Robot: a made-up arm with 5 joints.
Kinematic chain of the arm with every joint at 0, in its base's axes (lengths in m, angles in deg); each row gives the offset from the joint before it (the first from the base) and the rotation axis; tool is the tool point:
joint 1: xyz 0 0 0.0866 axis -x
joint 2: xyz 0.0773 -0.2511 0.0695 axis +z
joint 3: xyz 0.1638 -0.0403 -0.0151 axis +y
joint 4: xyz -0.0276 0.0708 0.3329 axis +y
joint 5: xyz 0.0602 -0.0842 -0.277 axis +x
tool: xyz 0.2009 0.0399 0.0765
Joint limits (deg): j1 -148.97..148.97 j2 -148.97..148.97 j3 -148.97..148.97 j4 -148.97..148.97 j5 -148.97..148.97
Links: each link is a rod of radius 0.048 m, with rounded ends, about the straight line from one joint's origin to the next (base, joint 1, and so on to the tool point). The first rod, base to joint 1, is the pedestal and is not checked.
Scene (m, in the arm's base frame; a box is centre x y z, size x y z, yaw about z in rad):
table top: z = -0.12
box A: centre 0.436 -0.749 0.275 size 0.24 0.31 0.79 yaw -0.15
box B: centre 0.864 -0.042 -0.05 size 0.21 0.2 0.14 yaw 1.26
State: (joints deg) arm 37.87 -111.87 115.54 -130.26 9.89
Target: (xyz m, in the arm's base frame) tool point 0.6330 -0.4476 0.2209
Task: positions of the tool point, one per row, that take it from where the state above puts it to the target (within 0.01 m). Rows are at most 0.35 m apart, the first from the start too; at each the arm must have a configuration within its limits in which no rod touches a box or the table.
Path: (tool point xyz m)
1: -0.0614 -0.7640 0.8038
2: 0.1343 -0.5515 0.9946
3: 0.3232 -0.2774 1.0696
4: 0.4823 0.0076 1.0207
5: 0.5949 0.2544 0.8653
6: 0.6754 0.0594 0.8124
7: 0.7245 -0.1197 0.7055
8: 0.7353 -0.2690 0.5586
9: 0.7045 -0.3795 0.3900
10: 0.6330 -0.4476 0.2209

